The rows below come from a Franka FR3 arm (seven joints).
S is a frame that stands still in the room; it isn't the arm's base.
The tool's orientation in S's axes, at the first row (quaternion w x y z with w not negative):
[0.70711 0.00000 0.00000 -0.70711]
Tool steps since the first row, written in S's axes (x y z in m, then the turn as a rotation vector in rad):
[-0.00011 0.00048 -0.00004 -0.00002 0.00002 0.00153]
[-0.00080 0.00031 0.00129 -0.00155 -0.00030 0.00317]
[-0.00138 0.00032 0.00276 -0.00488 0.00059 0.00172]
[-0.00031 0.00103 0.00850 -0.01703 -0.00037 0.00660]
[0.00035 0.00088 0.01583 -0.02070 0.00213 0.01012]
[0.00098 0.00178 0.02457 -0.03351 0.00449 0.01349]
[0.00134 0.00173 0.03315 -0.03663 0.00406 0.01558]
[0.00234 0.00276 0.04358 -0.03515 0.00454 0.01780]
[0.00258 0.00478 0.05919 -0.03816 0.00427 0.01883]
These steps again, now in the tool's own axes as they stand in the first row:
[-0.00048 -0.00011 -0.00004 -0.00002 -0.00002 0.00153]
[-0.00031 -0.00080 0.00129 0.00030 -0.00155 0.00317]
[-0.00032 -0.00138 0.00276 -0.00059 -0.00488 0.00172]
[-0.00103 -0.00031 0.00850 0.00037 -0.01703 0.00660]
[-0.00088 0.00035 0.01583 -0.00213 -0.02070 0.01012]
[-0.00178 0.00098 0.02457 -0.00449 -0.03351 0.01349]
[-0.00173 0.00134 0.03315 -0.00406 -0.03663 0.01558]
[-0.00276 0.00234 0.04358 -0.00454 -0.03515 0.01780]
[-0.00478 0.00258 0.05919 -0.00427 -0.03816 0.01883]

